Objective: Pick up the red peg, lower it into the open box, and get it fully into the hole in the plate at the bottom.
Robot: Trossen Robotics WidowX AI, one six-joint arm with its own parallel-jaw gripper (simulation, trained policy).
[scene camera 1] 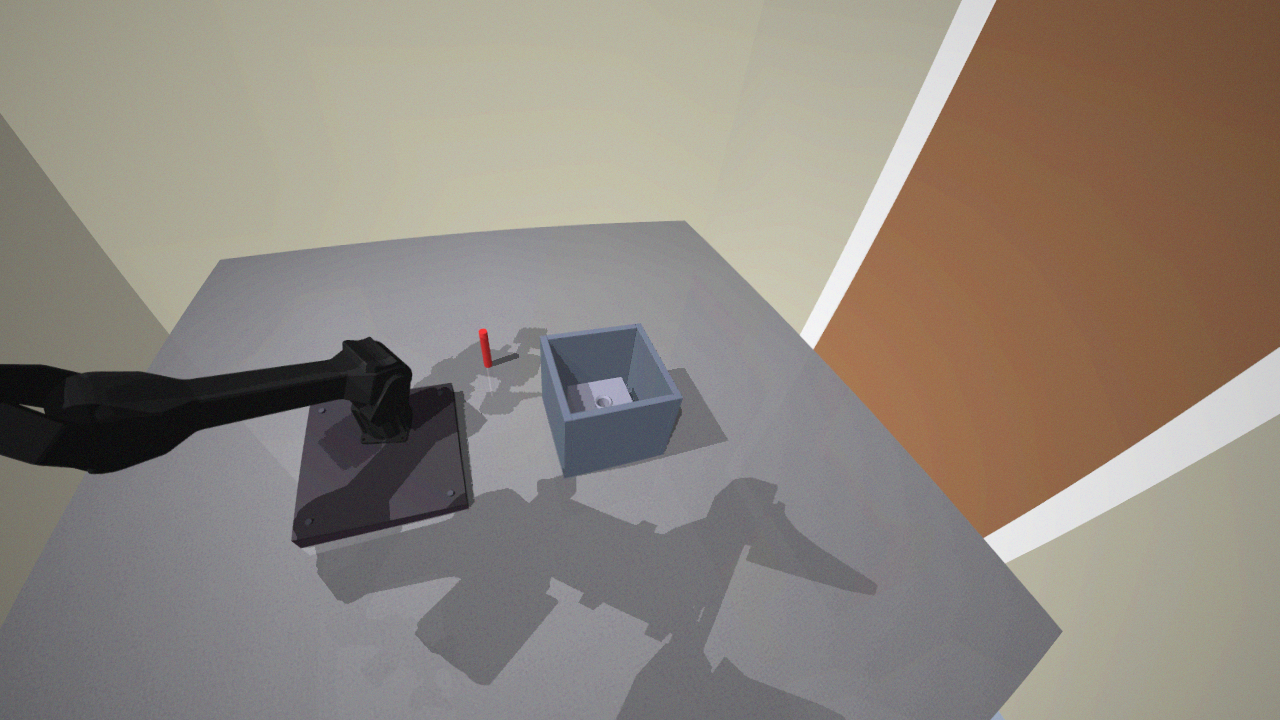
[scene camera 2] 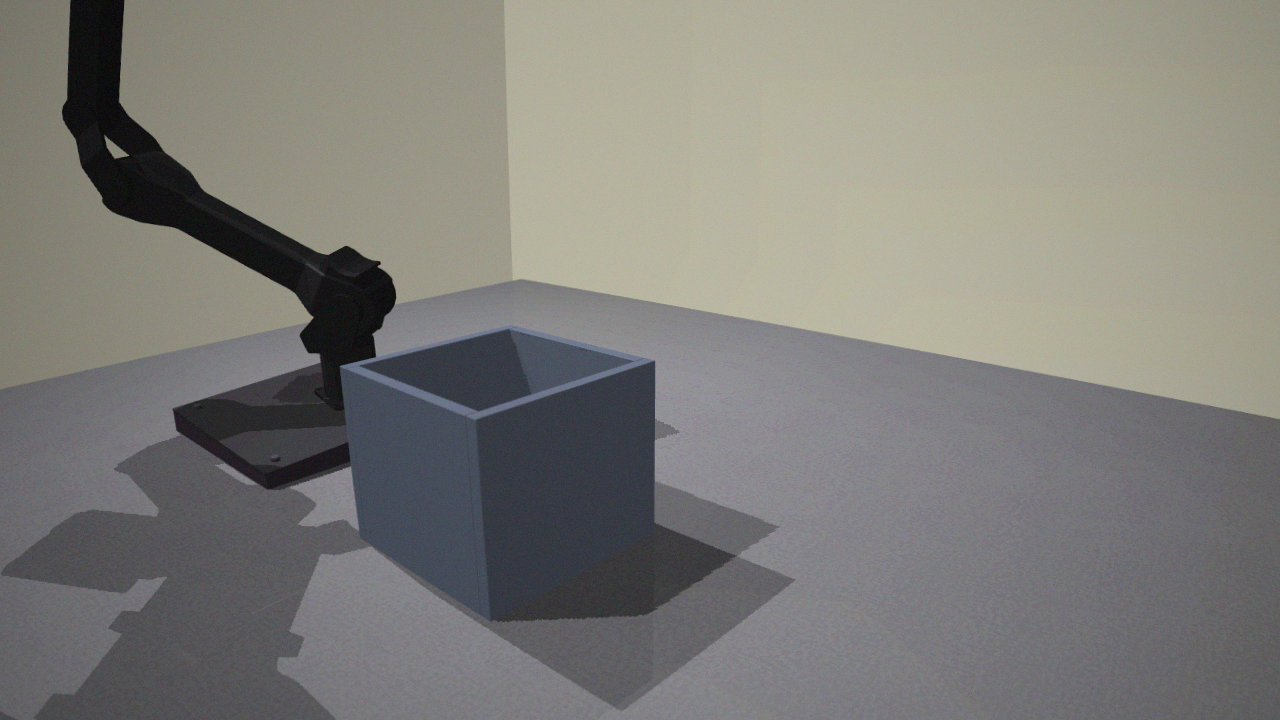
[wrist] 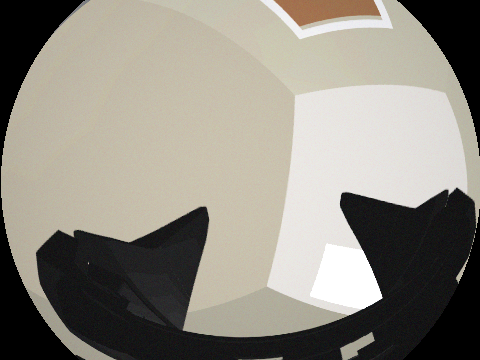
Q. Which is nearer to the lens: the pale plate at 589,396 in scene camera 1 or the blue-grey box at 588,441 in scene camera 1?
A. The blue-grey box.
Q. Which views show the pale plate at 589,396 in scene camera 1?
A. Scene camera 1 only.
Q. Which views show my gripper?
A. The wrist view only.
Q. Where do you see a blue-grey box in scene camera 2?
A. At 497,465
